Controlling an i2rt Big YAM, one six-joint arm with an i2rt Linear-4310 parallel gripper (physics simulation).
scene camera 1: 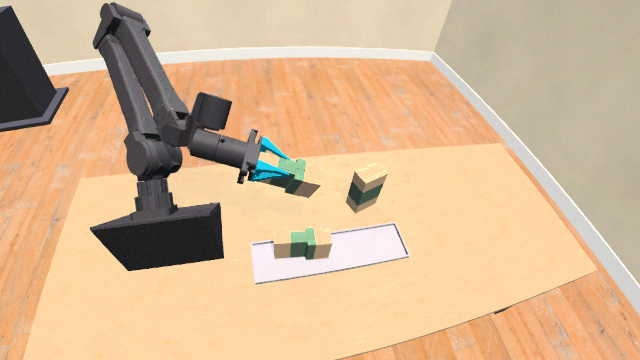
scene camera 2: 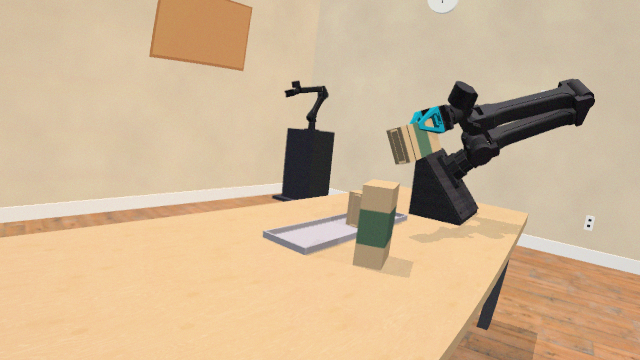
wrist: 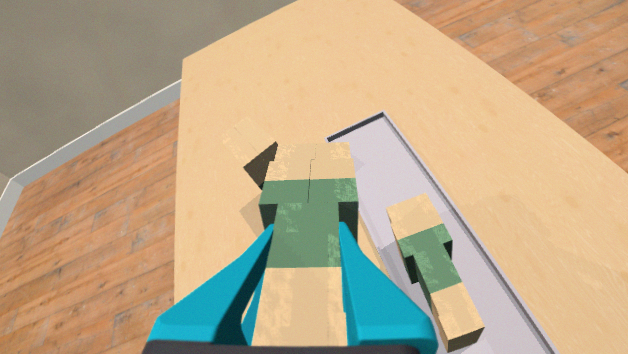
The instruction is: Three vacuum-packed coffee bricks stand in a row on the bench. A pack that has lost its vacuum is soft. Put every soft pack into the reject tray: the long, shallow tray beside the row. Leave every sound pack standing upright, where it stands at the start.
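Frame: origin at the arm's base, x down, y right, z back, level; millimetres.
Where they show: gripper, fingertip midpoint: (scene camera 1: 290, 168) (scene camera 2: 413, 127) (wrist: 308, 232); arm's base at its link origin: (scene camera 1: 156, 214) (scene camera 2: 448, 171).
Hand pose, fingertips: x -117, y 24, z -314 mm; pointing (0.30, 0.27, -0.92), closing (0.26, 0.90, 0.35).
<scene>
Things, the pixels of their centre, and the offset from my fingertips. Level surfaces: height alone.
- tan coffee pack with a green band, body centre: (wrist: 313, 270) (scene camera 1: 286, 174) (scene camera 2: 416, 139) dx +28, dy -10, dz +5 mm
- second banded pack at the middle of its body: (wrist: 434, 272) (scene camera 2: 372, 207) (scene camera 1: 301, 244) dx +205, dy +75, dz -19 mm
- reject tray at the middle of its body: (wrist: 414, 227) (scene camera 2: 346, 231) (scene camera 1: 331, 254) dx +257, dy +94, dz -99 mm
- third pack at the middle of its body: (wrist: 269, 172) (scene camera 2: 377, 223) (scene camera 1: 365, 188) dx +178, dy -46, dz -240 mm
- bench at its surface level: dx +249 mm
My gripper (scene camera 1: 281, 166) (wrist: 308, 232) is shut on a tan coffee pack with a green band (scene camera 1: 306, 181) (scene camera 2: 406, 142) (wrist: 306, 235). The pack is squeezed narrow between the blue fingers, bulges beyond them, and is held tilted above the bench. A second banded pack (scene camera 1: 299, 244) (scene camera 2: 353, 207) (wrist: 434, 260) lies on its side in the reject tray (scene camera 1: 372, 242) (scene camera 2: 305, 237) (wrist: 395, 160), also pinched narrow along part of its length. A third pack (scene camera 1: 366, 187) (scene camera 2: 376, 225) stands upright on the bench behind the tray, straight-sided; in the wrist view the held pack partly hides it.
The bench (scene camera 1: 475, 215) (scene camera 2: 175, 280) (wrist: 320, 65) carries the tray and the arm's black base (scene camera 1: 165, 240) (scene camera 2: 440, 195). A second arm on a dark pedestal (scene camera 2: 307, 162) stands away from the bench.
</scene>
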